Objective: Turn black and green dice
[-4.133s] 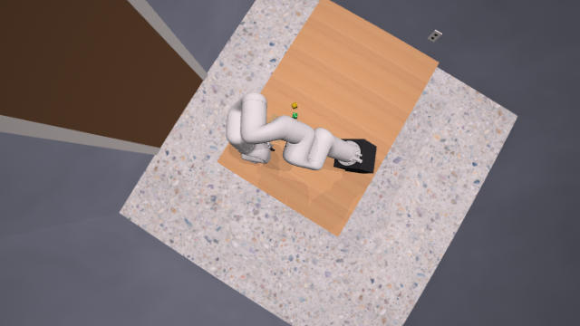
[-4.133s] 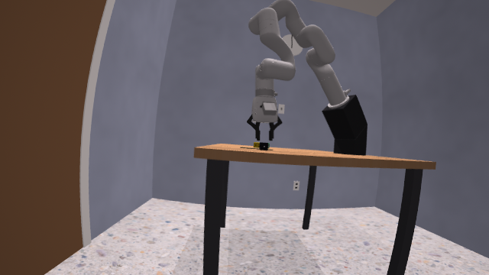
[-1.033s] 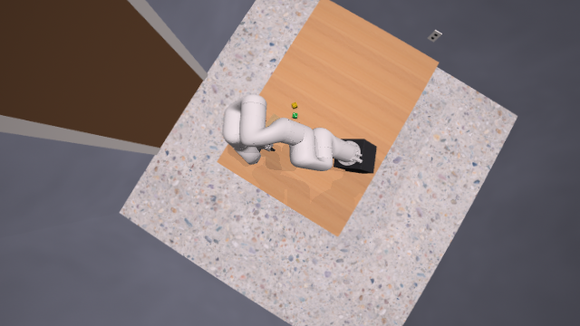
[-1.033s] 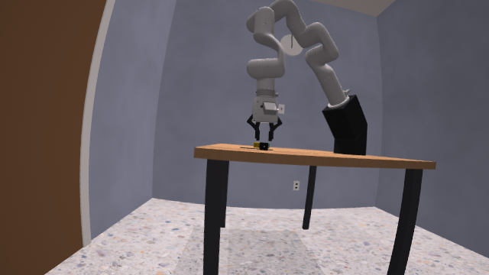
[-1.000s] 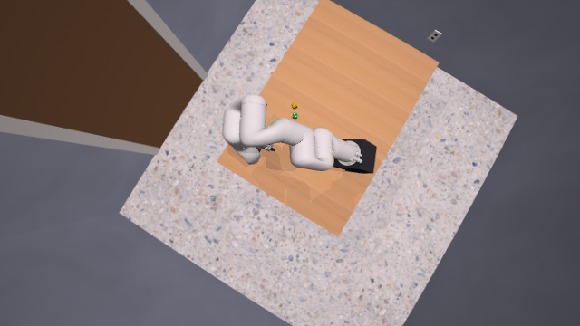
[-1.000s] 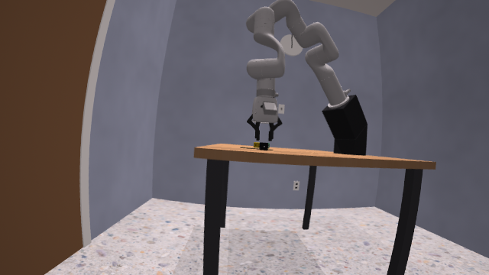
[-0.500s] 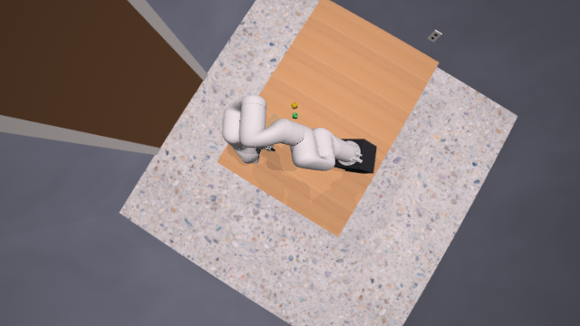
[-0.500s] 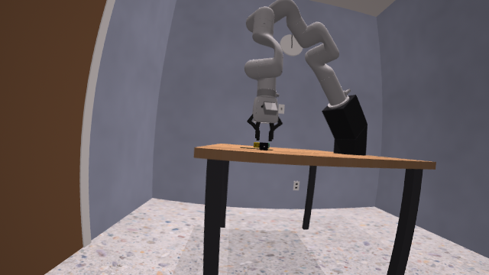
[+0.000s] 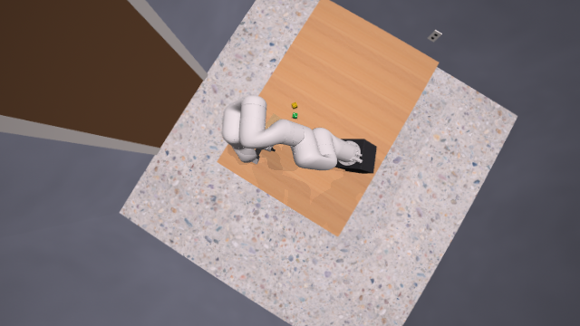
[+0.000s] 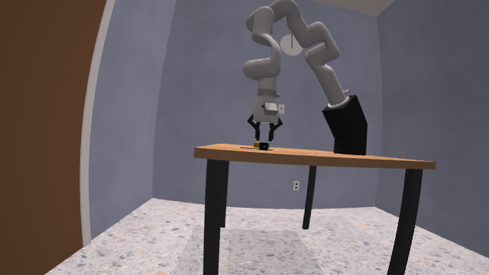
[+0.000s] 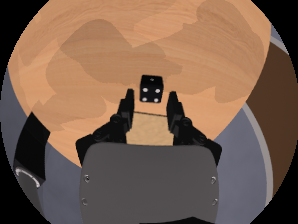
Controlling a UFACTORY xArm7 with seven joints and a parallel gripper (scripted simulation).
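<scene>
Right now my hand is 40 mm above the black die. From my hand the other things lie so: yellow die 10 mm behind, 320 mm to the right, 40 mm below; then tan mat 10 mm ahead, 140 mm to the right, 50 mm below; then green die 50 mm behind, 270 mm to the right, 40 mm below.
</scene>
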